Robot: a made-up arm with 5 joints. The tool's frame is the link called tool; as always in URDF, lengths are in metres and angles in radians. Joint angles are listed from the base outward. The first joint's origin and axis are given. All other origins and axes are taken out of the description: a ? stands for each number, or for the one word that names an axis. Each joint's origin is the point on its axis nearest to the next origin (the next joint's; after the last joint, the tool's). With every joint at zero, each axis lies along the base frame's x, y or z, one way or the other. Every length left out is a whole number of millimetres.
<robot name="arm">
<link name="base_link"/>
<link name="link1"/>
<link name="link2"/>
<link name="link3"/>
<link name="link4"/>
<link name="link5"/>
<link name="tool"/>
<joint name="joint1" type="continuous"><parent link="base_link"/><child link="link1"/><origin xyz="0.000 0.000 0.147" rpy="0.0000 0.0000 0.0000"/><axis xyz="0 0 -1"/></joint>
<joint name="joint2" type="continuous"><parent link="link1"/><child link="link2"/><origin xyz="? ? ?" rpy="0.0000 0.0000 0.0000"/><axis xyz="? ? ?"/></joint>
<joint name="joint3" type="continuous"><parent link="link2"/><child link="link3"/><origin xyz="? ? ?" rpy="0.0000 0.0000 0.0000"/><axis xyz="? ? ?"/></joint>
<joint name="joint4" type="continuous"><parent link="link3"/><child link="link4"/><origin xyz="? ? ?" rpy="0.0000 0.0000 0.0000"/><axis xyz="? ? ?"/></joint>
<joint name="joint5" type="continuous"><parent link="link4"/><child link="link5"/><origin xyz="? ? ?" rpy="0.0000 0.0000 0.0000"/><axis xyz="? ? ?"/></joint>
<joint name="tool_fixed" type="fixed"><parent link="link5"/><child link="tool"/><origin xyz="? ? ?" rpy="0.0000 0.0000 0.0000"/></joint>
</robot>
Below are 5 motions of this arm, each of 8 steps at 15 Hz.
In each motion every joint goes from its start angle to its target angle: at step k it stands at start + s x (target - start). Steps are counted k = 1, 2, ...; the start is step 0. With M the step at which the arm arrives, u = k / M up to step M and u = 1 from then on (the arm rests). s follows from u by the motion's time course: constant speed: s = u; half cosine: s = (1 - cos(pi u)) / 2; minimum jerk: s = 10 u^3 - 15 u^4 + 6 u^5.
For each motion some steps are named. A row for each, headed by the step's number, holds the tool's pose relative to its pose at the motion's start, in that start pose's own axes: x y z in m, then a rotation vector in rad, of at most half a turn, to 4 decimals.
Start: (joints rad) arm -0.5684 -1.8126 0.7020 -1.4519 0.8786
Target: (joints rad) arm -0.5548 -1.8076 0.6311 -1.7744 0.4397
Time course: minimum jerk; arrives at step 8
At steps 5, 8:
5: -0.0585 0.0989 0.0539 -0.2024 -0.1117 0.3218
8: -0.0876 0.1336 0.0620 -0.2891 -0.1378 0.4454

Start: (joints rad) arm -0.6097 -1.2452 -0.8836 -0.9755 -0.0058
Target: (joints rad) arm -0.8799 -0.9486 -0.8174 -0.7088 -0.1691
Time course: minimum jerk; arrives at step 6
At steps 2, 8:
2: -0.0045 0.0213 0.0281 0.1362 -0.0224 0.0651
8: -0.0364 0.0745 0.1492 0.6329 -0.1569 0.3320

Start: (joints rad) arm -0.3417 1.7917 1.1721 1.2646 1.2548
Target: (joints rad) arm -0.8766 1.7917 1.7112 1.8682 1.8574
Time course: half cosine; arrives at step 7
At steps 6, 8:
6: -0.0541 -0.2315 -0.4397 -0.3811 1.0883 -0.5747
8: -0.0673 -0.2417 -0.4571 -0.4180 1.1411 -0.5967

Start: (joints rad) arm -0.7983 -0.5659 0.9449 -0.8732 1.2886
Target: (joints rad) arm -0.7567 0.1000 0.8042 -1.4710 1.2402
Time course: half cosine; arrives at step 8
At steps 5, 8:
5: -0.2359 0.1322 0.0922 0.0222 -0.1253 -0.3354
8: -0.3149 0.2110 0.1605 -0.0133 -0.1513 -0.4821

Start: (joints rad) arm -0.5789 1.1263 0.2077 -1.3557 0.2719
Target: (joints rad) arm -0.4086 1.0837 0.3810 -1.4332 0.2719
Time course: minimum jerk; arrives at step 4
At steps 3, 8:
3: 0.0281 -0.0119 -0.0345 -0.1103 -0.1419 -0.1029
8: 0.0312 -0.0138 -0.0384 -0.1244 -0.1576 -0.1144

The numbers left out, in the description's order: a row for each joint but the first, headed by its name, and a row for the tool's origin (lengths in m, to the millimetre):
joint2: xyz 0.190 -0.095 0.000, axis 1 0 0
joint3: xyz 0.000 -0.093 -0.465, axis 0 0 1
joint4: xyz -0.461 -0.124 0.000, axis 1 0 0
joint5: xyz 0.000 -0.101 0.085, axis 0 0 -1
tool: xyz 0.277 0.070 0.000

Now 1 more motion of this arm.
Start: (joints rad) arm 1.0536 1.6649 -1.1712 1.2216 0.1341
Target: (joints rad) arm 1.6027 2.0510 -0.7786 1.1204 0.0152
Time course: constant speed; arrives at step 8
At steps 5, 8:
5: -0.0056 0.0562 -0.1250 0.3183 0.3393 0.1532
8: -0.0120 0.1078 -0.1924 0.5212 0.5374 0.3074

